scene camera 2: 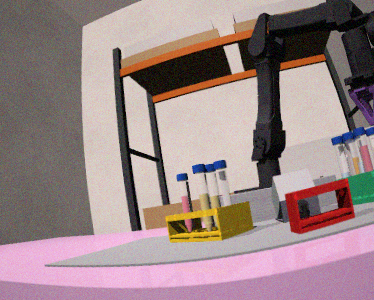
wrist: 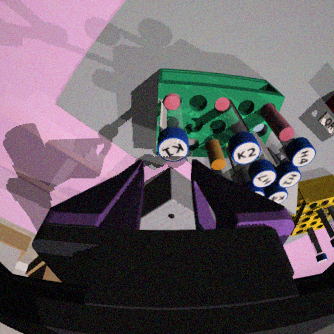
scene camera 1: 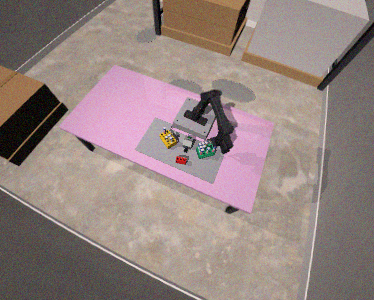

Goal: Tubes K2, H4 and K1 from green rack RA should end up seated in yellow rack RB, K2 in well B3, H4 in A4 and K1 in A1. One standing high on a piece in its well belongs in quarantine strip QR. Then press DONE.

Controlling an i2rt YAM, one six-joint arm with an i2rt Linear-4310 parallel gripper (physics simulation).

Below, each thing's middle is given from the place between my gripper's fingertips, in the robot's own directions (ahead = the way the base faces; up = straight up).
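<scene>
Grey box with DONE button [scene camera 2: 286, 183]: 21 cm to the right of my hand, 9 cm below, 4 cm ahead.
</scene>
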